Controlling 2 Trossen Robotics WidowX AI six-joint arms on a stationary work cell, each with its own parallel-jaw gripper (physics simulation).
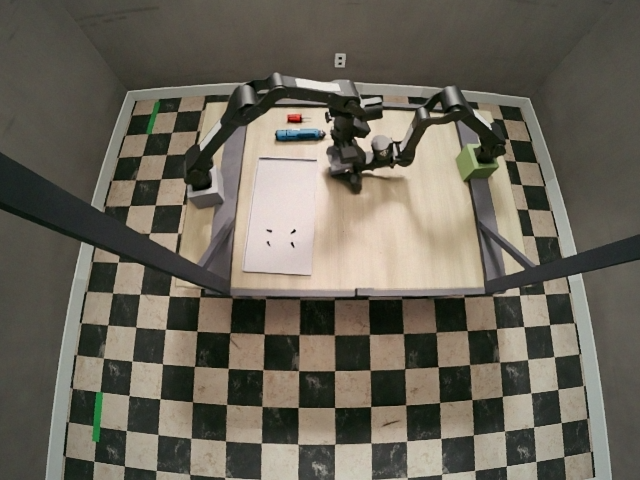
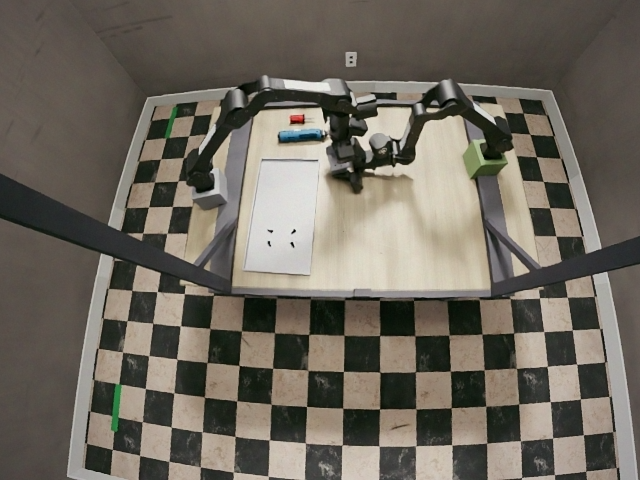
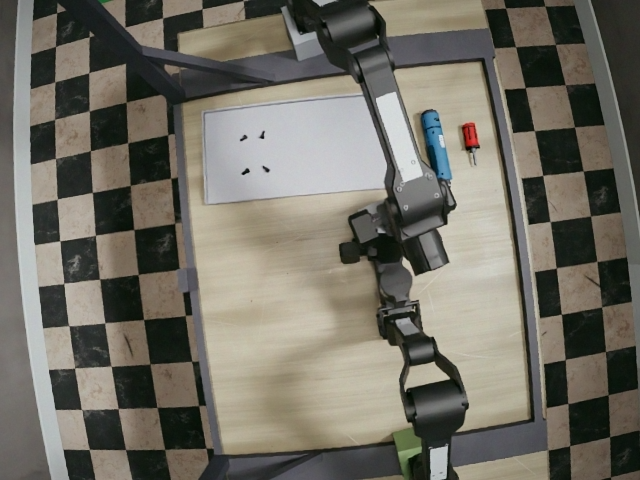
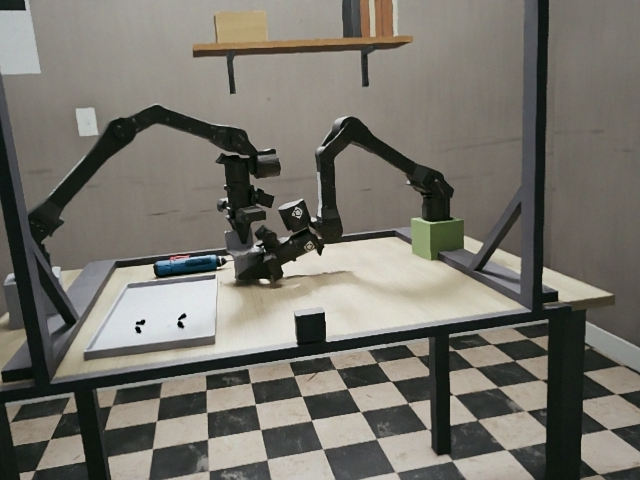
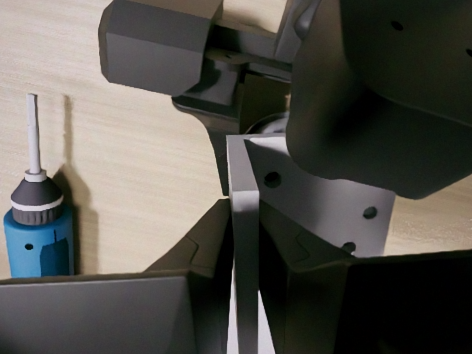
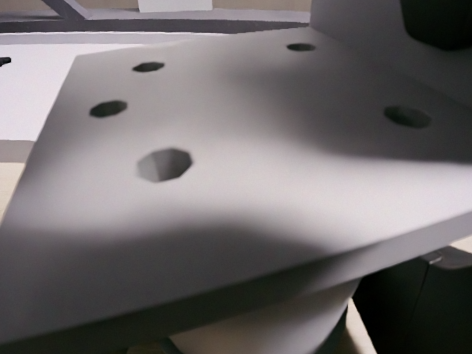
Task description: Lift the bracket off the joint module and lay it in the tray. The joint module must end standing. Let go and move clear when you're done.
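Observation:
The grey L-shaped bracket has an upright wall and a flat plate with holes. The plate is over the pale round joint module, which is mostly hidden; whether they touch is unclear. My left gripper points down and is shut on the bracket's upright wall, one finger on each side. My right gripper reaches in low from the right and is shut on the joint module beneath the plate. The shallow white tray lies to the left.
Several black screws lie in the tray's front part. A blue electric screwdriver and a red tool lie behind the tray. Frame posts and beams stand around the table.

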